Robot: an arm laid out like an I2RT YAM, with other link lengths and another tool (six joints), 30 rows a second.
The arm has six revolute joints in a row. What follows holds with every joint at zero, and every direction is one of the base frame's. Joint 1 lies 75.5 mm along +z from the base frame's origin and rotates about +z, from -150 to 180 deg. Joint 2 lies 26 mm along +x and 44.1 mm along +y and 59.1 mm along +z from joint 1 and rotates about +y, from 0 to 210 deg. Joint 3 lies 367 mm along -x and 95.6 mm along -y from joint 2 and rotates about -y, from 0 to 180 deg. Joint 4 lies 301.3 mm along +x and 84.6 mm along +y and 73.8 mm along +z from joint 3 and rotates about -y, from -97 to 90 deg. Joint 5 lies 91.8 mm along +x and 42 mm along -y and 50.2 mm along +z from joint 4 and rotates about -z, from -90 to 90 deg. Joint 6 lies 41.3 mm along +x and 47 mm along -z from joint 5 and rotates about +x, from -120 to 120 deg. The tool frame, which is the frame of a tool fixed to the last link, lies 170 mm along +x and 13 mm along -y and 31 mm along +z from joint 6; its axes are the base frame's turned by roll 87.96, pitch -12.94 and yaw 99.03 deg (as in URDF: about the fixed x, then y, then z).
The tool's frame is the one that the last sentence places.
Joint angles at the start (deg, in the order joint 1, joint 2, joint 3, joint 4, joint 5, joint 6): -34.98, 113.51, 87.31, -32.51, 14.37, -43.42
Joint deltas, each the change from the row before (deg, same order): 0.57, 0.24, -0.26, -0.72, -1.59, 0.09; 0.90, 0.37, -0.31, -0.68, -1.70, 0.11; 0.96, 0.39, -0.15, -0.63, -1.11, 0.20; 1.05, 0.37, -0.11, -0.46, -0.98, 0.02; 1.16, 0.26, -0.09, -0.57, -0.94, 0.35; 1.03, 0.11, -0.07, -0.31, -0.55, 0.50; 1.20, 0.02, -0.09, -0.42, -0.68, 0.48; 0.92, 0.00, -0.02, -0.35, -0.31, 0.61; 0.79, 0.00, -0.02, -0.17, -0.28, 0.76; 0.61, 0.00, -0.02, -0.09, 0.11, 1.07; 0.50, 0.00, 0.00, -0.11, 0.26, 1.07; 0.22, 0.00, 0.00, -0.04, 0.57, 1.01; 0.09, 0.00, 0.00, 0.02, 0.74, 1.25
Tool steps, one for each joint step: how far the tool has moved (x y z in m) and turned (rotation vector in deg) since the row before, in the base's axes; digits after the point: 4 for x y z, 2 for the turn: 0.0043, 0.0120, -0.0080, 1.84, 0.18, 1.31; 0.0064, 0.0155, -0.0096, 2.02, 0.25, 1.64; 0.0059, 0.0139, -0.0078, 1.52, 0.37, 1.31; 0.0066, 0.0141, -0.0066, 1.24, 0.33, 1.48; 0.0064, 0.0152, -0.0054, 1.30, 0.23, 1.26; 0.0056, 0.0122, -0.0027, 0.83, 0.01, 0.82; 0.0060, 0.0146, -0.0022, 0.94, 0.02, 1.05; 0.0040, 0.0104, -0.0011, 0.61, 0.02, 0.50; 0.0038, 0.0086, -0.0006, 0.55, -0.16, 0.22; 0.0024, 0.0053, -0.0002, 0.30, -0.15, -0.41; 0.0015, 0.0037, -0.0001, 0.17, -0.09, -0.58; -0.0001, -0.0002, 0.0002, -0.14, -0.02, -0.93; -0.0009, -0.0023, 0.0004, -0.24, -0.09, -1.34
